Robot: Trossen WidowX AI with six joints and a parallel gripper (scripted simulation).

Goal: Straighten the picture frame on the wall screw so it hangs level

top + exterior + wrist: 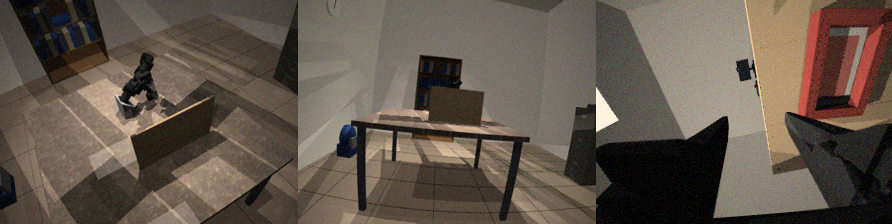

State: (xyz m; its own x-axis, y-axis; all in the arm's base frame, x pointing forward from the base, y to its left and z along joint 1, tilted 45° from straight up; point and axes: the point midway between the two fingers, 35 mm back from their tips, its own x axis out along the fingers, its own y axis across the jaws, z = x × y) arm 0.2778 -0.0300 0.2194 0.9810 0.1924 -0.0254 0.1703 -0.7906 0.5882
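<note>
The picture frame is 17 cm below my gripper tip, 13 cm ahead of it and 2 cm to the left of it. The rest, counted from my gripper tip: wall panel 18 cm below, 14 cm ahead, 3 cm to the left.
</note>
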